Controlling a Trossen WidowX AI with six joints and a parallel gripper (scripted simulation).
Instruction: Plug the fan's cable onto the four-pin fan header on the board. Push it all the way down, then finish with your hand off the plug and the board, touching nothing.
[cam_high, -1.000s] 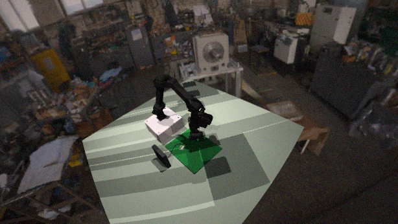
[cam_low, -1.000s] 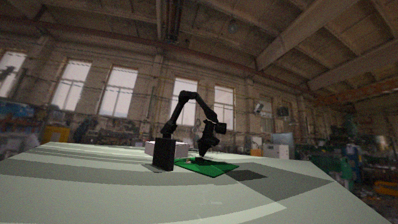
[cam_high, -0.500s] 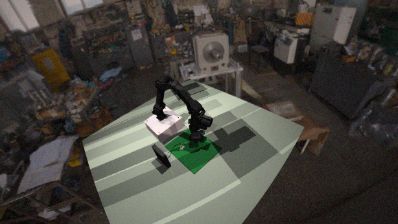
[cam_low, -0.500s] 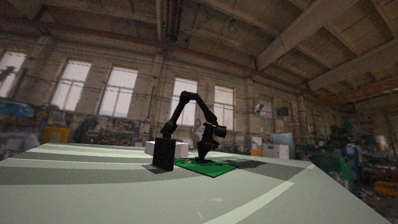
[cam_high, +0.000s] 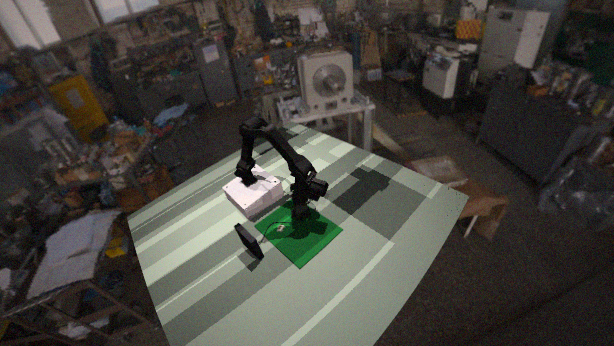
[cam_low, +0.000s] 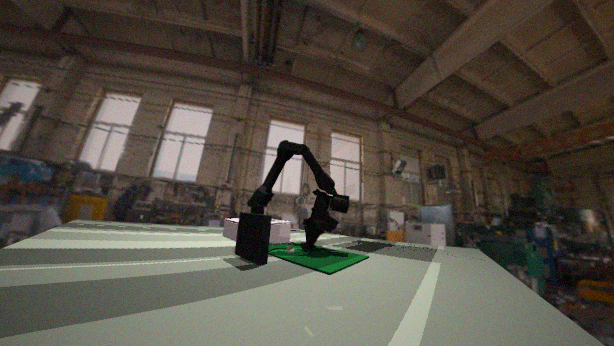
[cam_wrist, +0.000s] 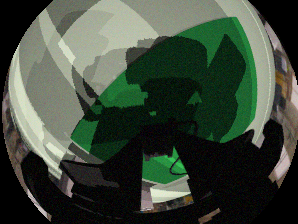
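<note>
Now: the green board 60 mm to the right of my gripper tip, 60 mm ahead of it and 20 mm below it. Also, from my gripper tip: dark plug (10 mm to the right, 10 mm behind); black fan (250 mm to the right, 50 mm above, 10 mm ahead).
</note>
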